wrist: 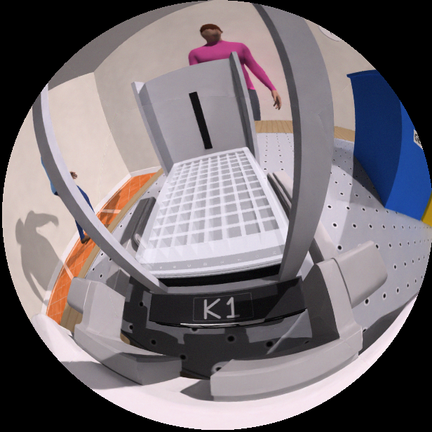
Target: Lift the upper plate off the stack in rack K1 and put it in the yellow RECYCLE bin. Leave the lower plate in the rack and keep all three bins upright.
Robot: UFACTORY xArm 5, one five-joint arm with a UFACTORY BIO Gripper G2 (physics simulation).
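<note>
A white gridded plate (220,220) lies flat on top in rack K1 (170,110), its long side running away from the camera. The rack has a tall grey back panel, curved grey front posts and a black K1 label at the front. My gripper (212,206) has its grey pads against the plate's left and right long edges, and it is shut on this upper plate. The plate sits low between the rack's posts. The lower plate is hidden beneath it. A sliver of a yellow bin (428,212) shows at the right edge; its label is out of sight.
A tall blue bin (378,140) stands upright at the right, with part of its label visible. The rack stands on a grey perforated table (350,200). A person in pink (220,52) stands behind the rack, and a person in blue is partly hidden at the left.
</note>
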